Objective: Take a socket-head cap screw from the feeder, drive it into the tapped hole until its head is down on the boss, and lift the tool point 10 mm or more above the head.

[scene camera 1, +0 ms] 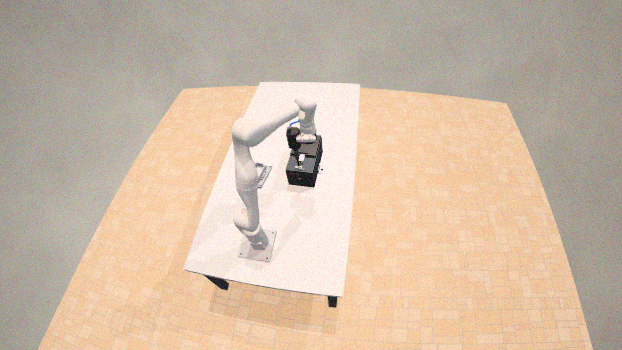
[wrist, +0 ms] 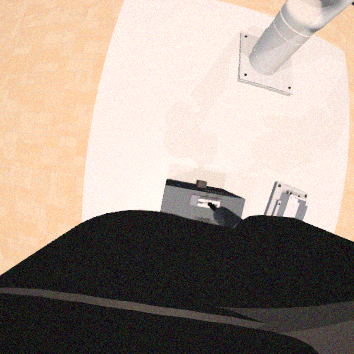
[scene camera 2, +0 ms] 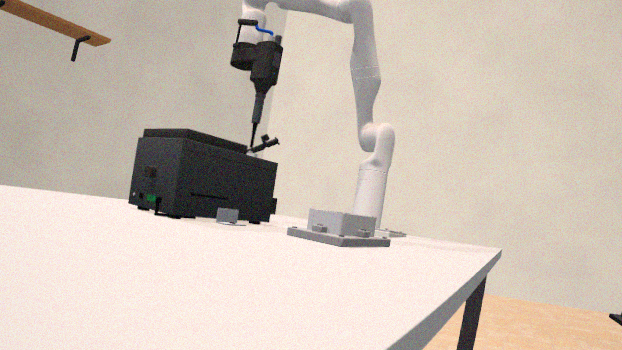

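The black box-shaped screw feeder (scene camera 1: 300,178) (scene camera 2: 225,177) (wrist: 176,199) stands on the table. My screwdriver's thin bit (scene camera 1: 299,166) (scene camera 2: 251,145) (wrist: 210,205) points down, with its tip at the pale pick-up spot on the feeder's top. Beside the tip, a small black lever (scene camera 2: 266,144) slants up to the right in scene camera 2. The views do not show whether a screw is on the tip. The workpiece, a light grey block (scene camera 2: 326,220) (wrist: 294,206) on a flat plate (scene camera 2: 361,242), lies apart from the feeder. The tapped hole cannot be made out.
A small grey bracket (scene camera 2: 227,216) stands beside the feeder. The arm's base plate (scene camera 1: 248,251) (wrist: 246,67) is on the white table (scene camera 1: 320,250) (scene camera 2: 150,280) (wrist: 145,90). In scene camera 1, the arm (scene camera 1: 246,170) partly covers the workpiece. A wooden shelf (scene camera 2: 60,25) is on the wall.
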